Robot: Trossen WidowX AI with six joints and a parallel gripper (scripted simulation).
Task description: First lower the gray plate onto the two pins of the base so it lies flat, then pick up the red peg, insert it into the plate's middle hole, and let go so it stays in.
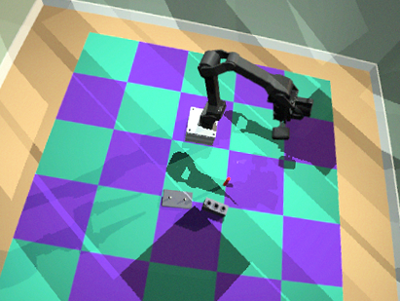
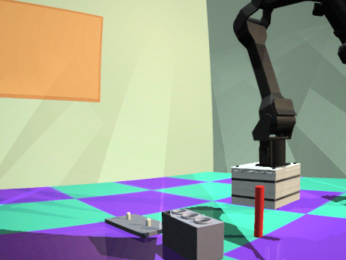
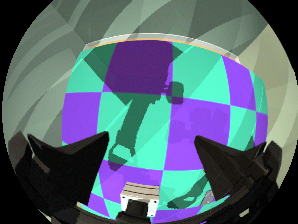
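Right now my gripper tip is 34 cm short of the gray plate, 19 cm above it and 15 cm to the left of it. The rest, counted from my gripper tip: gray base 35 cm ahead, 30 cm to the right, 22 cm below; then red peg 23 cm ahead, 19 cm below, 13 cm to the right.
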